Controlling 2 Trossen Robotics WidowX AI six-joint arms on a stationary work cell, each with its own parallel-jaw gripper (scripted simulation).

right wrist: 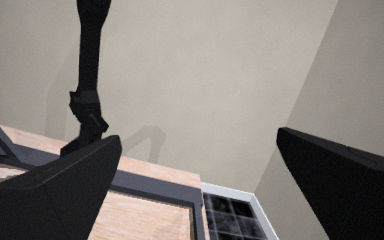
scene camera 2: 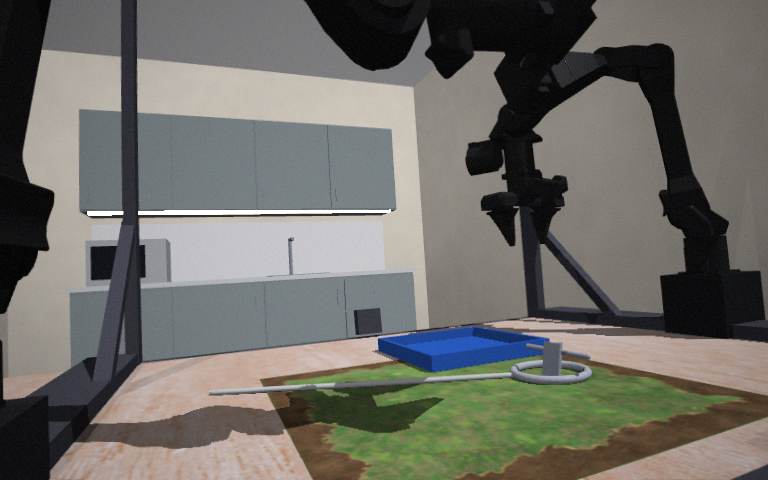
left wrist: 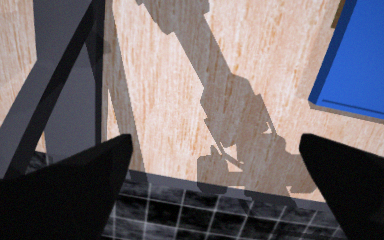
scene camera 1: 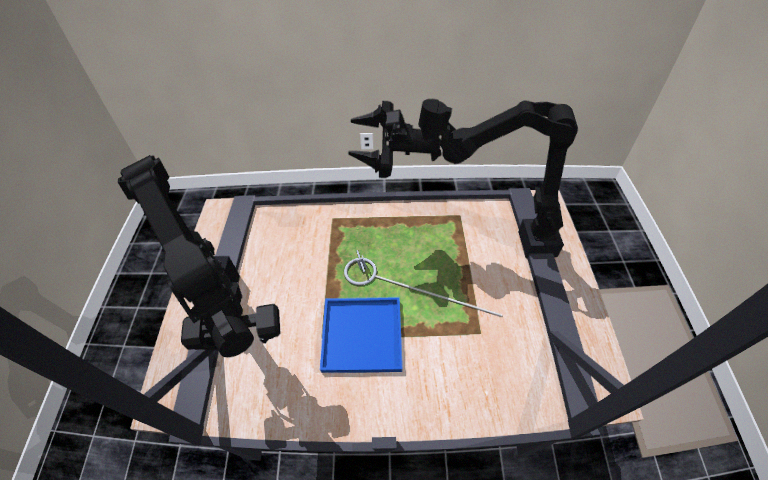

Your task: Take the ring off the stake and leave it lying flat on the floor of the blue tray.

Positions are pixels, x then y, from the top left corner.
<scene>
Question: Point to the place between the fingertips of the left gripper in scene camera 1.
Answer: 243, 344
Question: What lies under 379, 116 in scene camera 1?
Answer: The right gripper.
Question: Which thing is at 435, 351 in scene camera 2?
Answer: A blue tray.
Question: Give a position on a dark frame rail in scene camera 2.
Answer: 74, 400
</scene>
